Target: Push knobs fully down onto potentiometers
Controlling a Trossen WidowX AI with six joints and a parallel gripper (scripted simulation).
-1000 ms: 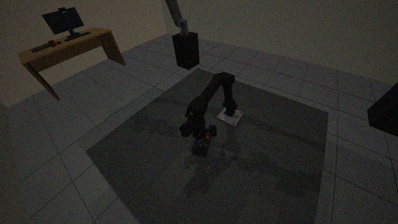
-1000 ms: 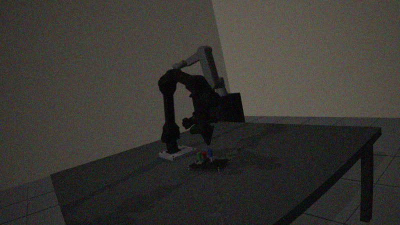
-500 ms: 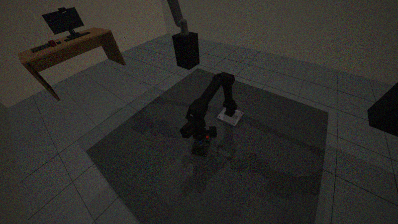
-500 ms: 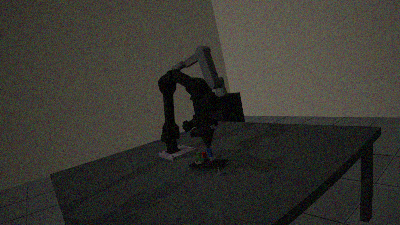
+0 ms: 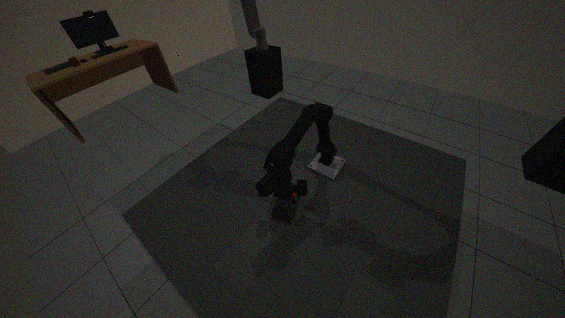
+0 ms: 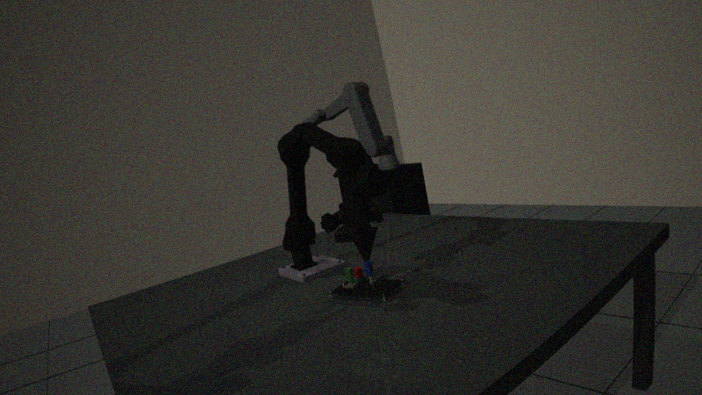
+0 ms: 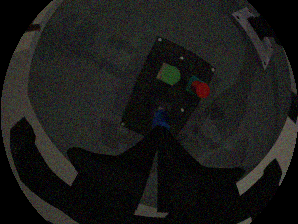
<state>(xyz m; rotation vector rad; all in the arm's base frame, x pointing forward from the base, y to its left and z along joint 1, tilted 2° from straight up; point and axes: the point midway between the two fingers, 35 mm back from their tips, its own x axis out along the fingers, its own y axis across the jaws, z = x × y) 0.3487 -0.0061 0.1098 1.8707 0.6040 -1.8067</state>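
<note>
Now: the blue knob 20 mm below my gripper tip. Round my gripper tip: green knob 40 mm behind, 30 mm to the right, 30 mm below.
</note>
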